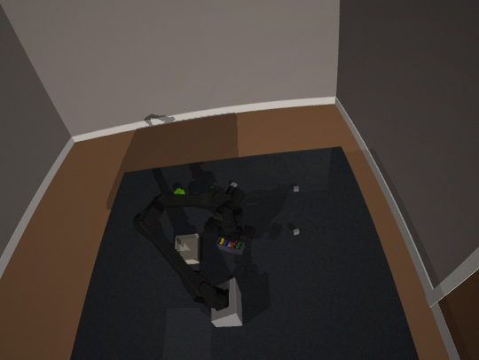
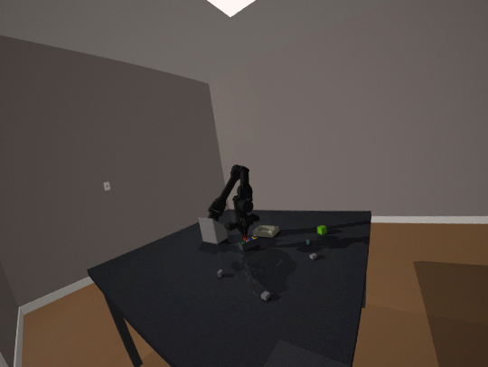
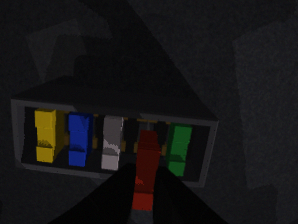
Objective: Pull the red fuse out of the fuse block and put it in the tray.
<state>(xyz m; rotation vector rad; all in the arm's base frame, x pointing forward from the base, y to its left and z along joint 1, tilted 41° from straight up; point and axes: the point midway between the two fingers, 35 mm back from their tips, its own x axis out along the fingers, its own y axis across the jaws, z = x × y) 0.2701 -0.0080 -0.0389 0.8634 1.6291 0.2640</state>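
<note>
Right now the green fuse is 1 cm behind my gripper tip, 2 cm to the right of it and 4 cm below it. The rest, counted from my gripper tip: white fuse (1 cm ahead, 2 cm to the left, 4 cm below); red fuse (1 cm below); blue fuse (1 cm ahead, 3 cm to the left, 4 cm below).
</note>
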